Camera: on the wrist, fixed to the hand. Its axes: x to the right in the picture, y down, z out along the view.
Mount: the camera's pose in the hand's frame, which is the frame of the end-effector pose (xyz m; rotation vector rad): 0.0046 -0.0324 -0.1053 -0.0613 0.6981 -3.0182
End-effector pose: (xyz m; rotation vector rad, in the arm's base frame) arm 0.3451 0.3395 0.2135 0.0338 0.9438 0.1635
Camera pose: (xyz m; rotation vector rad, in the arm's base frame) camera 0.2667 0.3037 0.1447 1.4929 -0.7008 2.6593
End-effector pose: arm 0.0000 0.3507 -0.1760 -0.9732 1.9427 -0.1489
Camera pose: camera -0.0649 0.2970 -0.1049 2.1235 0.7217 1.4439
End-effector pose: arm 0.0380 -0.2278 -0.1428 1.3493 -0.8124 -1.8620
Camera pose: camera 0.1326 -0.2227 -0.1992 -1.0862 -1.3642 0.5538
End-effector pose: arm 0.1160 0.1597 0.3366 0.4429 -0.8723 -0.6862
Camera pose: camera 0.1920 0.1420 0.2587 -1.2881 -1.0812 2.1614
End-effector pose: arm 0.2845 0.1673 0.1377 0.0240 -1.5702 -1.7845
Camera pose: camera 0.3142 0.0747 0.0857 -1.7807 -0.2235 0.9261
